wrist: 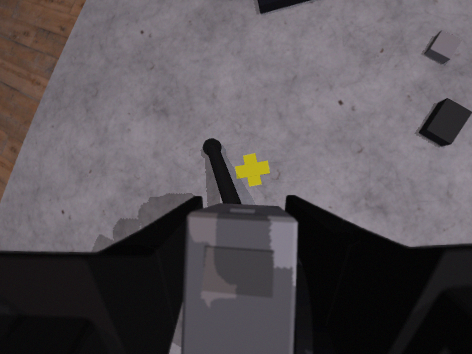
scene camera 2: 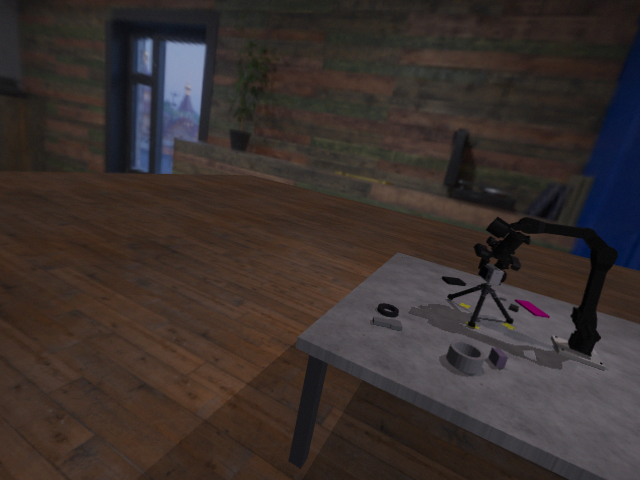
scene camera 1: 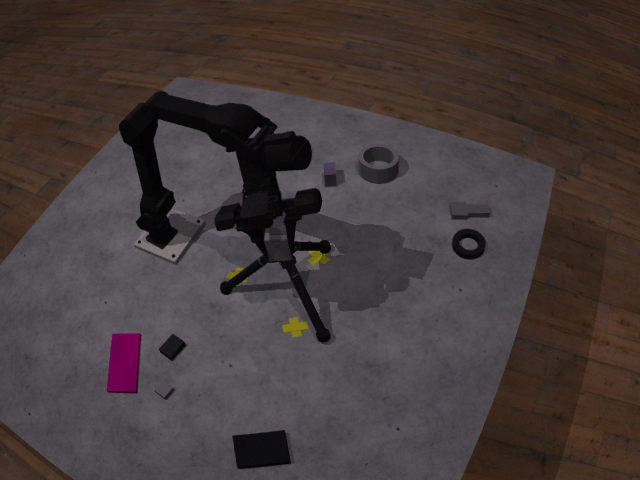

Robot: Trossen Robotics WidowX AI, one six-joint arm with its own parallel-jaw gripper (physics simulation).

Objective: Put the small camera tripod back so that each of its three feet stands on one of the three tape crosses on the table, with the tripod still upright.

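Places are measured from the arm's base along level axes (x left, y back, z up), in centimetres.
Pixels of known places: gripper, fingertip midpoint: (wrist: 244,203) (scene camera 2: 484,270) (scene camera 1: 279,253); arm's base, link origin: (scene camera 2: 579,349) (scene camera 1: 161,235).
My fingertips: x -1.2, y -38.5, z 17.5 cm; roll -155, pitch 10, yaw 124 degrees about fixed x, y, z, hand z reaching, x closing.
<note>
Ahead of a thing's pixels: the offset from my fingertips to its top centre. Level surfaces: height alone.
The black tripod (scene camera 1: 308,304) (scene camera 2: 479,308) (wrist: 222,172) stands upright, with a grey camera (scene camera 1: 279,250) (scene camera 2: 494,275) (wrist: 240,320) on top. My gripper (scene camera 1: 276,236) (wrist: 244,203) is shut on the camera, one finger on each side. In scene view 1, the front foot is right of the front yellow cross @(dx -2.1, dy -2.9, dz -18.7 cm) (scene camera 1: 295,326) (scene camera 2: 464,305) (wrist: 252,169). The left foot is just beyond the left cross @(dx +2.0, dy +15.2, dz -18.7 cm) (scene camera 1: 234,274) (scene camera 2: 509,326), toward the front left. The back foot is at the upper edge of the back cross @(dx +16.0, dy +3.3, dz -18.8 cm) (scene camera 1: 315,258). Whether the feet touch the table is unclear.
On the table @(dz -18.7 cm) (scene camera 1: 413,403) (scene camera 2: 361,330) are a grey ring @(dx +47.1, dy +5.7, dz -14.0 cm) (scene camera 1: 378,173) (scene camera 2: 465,361), a purple block @(dx +37.8, dy +14.1, dz -14.8 cm) (scene camera 1: 329,175), a grey stepped piece @(dx +45.7, dy -20.8, dz -17.3 cm) (scene camera 1: 469,210), a black ring @(dx +35.6, dy -24.7, dz -17.3 cm) (scene camera 1: 456,245), a magenta slab @(dx -31.1, dy +22.4, dz -18.0 cm) (scene camera 1: 124,362), a black block @(dx -21.1, dy +15.4, dz -17.3 cm) (scene camera 1: 172,346) and a black slab @(dx -29.8, dy -13.9, dz -17.3 cm) (scene camera 1: 261,448).
</note>
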